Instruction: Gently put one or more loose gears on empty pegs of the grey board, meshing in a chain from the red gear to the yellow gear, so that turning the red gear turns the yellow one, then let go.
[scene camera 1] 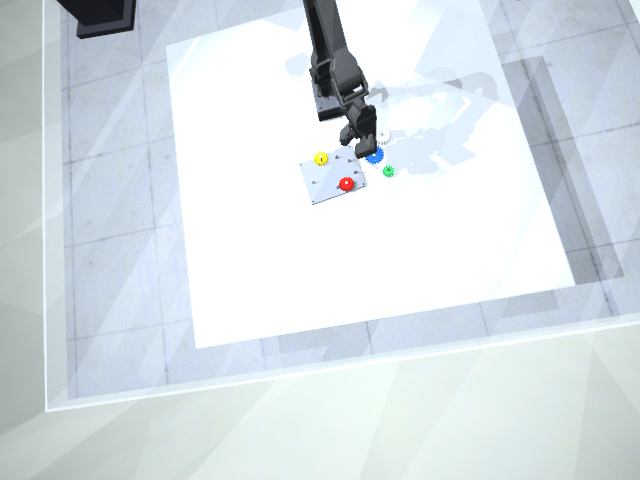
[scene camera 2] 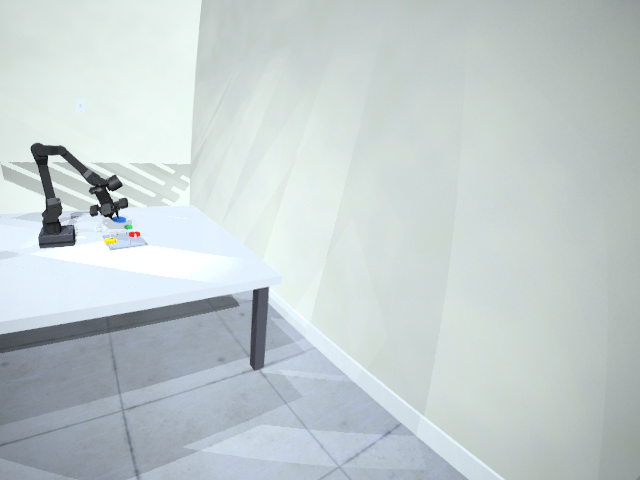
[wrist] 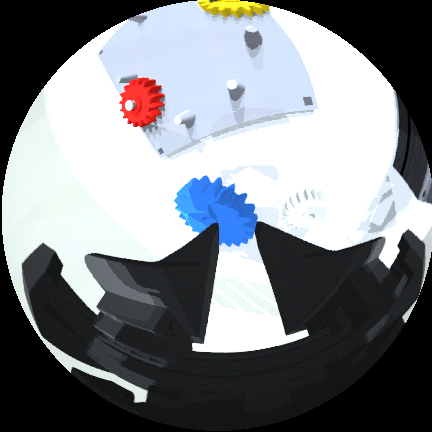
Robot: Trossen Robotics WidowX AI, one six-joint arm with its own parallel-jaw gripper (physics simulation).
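Seen in the pictures: gripper, between the fingertips: (scene camera 1: 375, 148) (scene camera 2: 115, 218) (wrist: 236, 227); arm's base, origin of its link: (scene camera 1: 325, 88) (scene camera 2: 52, 232).
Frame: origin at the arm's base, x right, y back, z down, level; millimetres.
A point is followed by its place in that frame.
Note:
My gripper (scene camera 1: 369, 154) @(y -264, x -161, z -15 mm) (scene camera 2: 116, 217) @(y -264, x -161, z -15 mm) (wrist: 236, 227) @(y -264, x -161, z -15 mm) is shut on the blue gear (scene camera 1: 377, 156) @(y -293, x -166, z -17 mm) (scene camera 2: 119, 219) @(y -286, x -134, z -17 mm) (wrist: 212, 197) @(y -277, x -130, z -18 mm), holding it by one side above the table, beside the grey board (scene camera 1: 325, 190) @(y -376, x 20, z 48 mm) (scene camera 2: 124, 244) @(y -319, x 71, z 48 mm) (wrist: 195, 55) @(y -296, x -33, z 48 mm). The red gear (scene camera 1: 346, 183) @(y -363, x -58, z 26 mm) (scene camera 2: 134, 234) @(y -361, x -41, z 37 mm) (wrist: 145, 102) @(y -345, x -63, z 33 mm) and yellow gear (scene camera 1: 321, 158) @(y -259, x 29, z 30 mm) (scene camera 2: 110, 240) @(y -256, x 51, z 33 mm) (wrist: 235, 8) sit on board pegs, apart. Several pegs are bare, among them one (wrist: 233, 86) @(y -267, x -71, z 27 mm) near the board's edge, one (wrist: 185, 119) @(y -310, x -90, z 33 mm) beside the red gear and one (wrist: 252, 36) near the yellow gear. The arm hides part of the blue gear in scene camera 1.
The small green gear (scene camera 1: 388, 171) @(y -330, x -209, z 38 mm) (scene camera 2: 128, 226) @(y -324, x -198, z 40 mm) lies loose on the table beside the board. The white gear (scene camera 1: 383, 136) @(y -190, x -202, z 39 mm) (scene camera 2: 100, 228) @(y -184, x -177, z 41 mm) (wrist: 306, 210) @(y -189, x -190, z 40 mm) lies loose near the arm and blends into the white table (scene camera 1: 258, 268) @(y -653, x 281, z 56 mm) (scene camera 2: 206, 263) @(y -660, x 339, z 56 mm). The arm's base (scene camera 2: 56, 236) @(y -27, x 44, z 6 mm) stands behind the board.

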